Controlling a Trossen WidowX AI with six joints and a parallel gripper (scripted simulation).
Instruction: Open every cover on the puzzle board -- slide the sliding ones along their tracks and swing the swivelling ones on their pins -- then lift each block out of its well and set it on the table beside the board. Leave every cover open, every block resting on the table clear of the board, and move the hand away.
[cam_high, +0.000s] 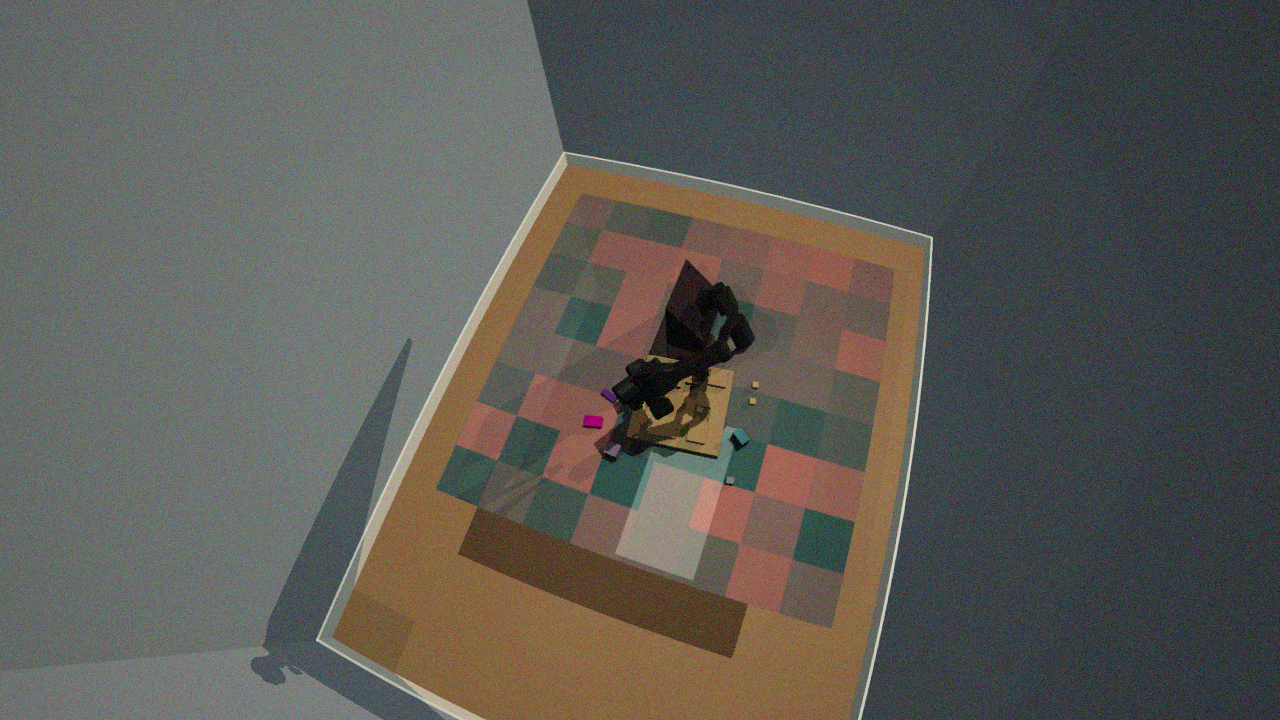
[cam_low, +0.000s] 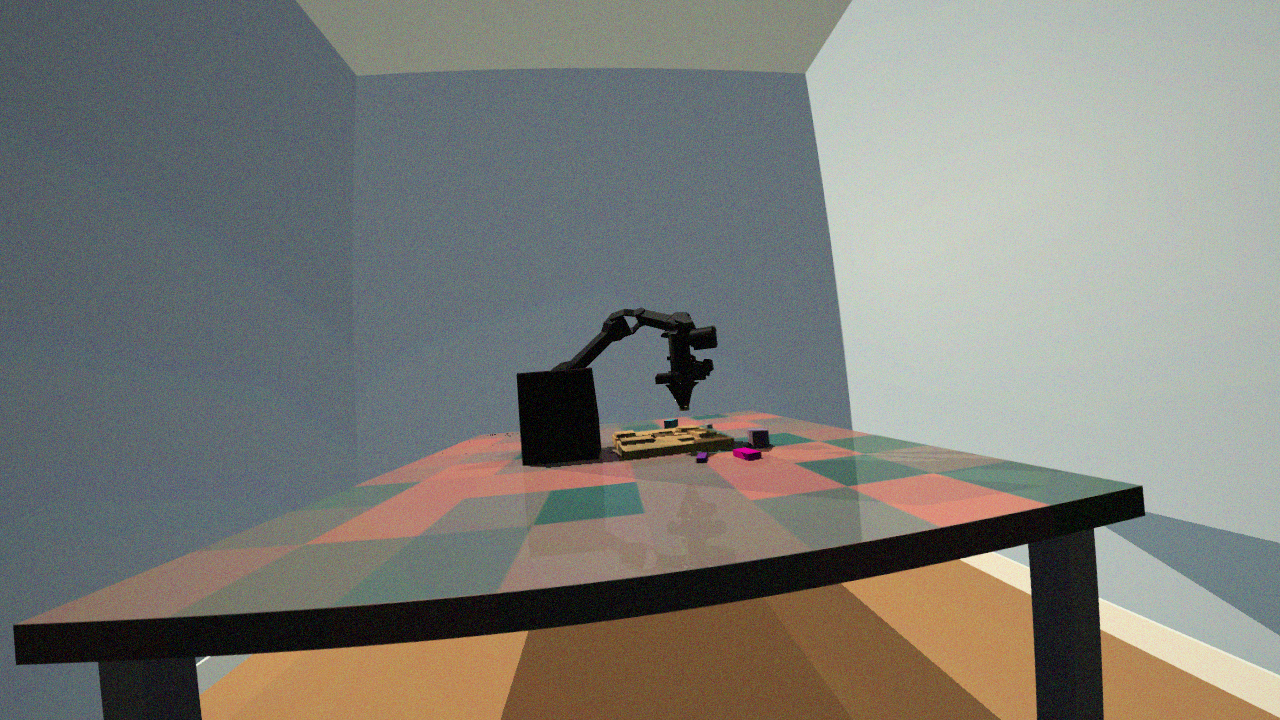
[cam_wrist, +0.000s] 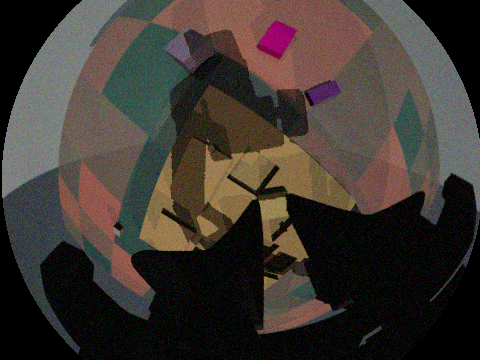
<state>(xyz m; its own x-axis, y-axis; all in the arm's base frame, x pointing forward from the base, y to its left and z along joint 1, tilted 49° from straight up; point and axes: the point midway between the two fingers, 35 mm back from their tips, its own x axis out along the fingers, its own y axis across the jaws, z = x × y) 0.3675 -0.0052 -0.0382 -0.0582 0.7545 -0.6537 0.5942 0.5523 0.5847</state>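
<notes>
The tan puzzle board is 10 cm to the left of my gripper tip, 9 cm below it and 6 cm behind it. The rest, counted from my gripper tip: teal block 30 cm to the left, 9 cm below, 1 cm behind; then lavender block 18 cm ahead, 9 cm below, 6 cm to the right; then magenta block 16 cm to the right, 11 cm ahead, 10 cm below.
</notes>
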